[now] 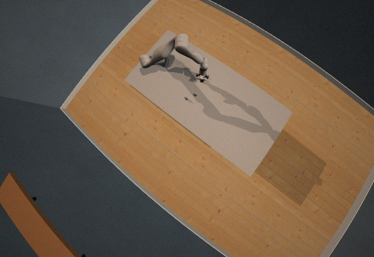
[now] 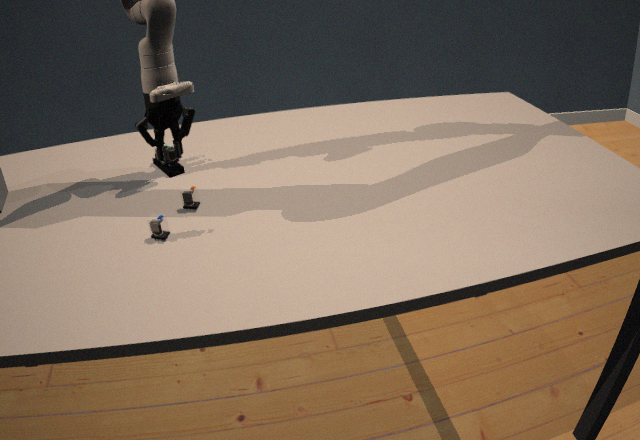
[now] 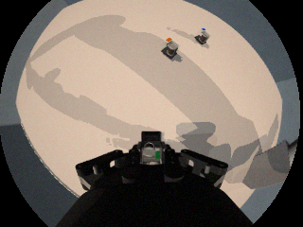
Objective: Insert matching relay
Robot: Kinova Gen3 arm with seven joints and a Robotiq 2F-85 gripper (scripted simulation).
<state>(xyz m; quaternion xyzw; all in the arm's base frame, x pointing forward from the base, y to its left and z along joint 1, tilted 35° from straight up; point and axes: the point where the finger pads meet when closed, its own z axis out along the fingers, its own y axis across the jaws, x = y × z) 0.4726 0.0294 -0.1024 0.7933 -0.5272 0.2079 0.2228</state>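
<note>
My hand is 10 mm past the black rack, 30 mm to the right of it and 40 mm above it.
</note>
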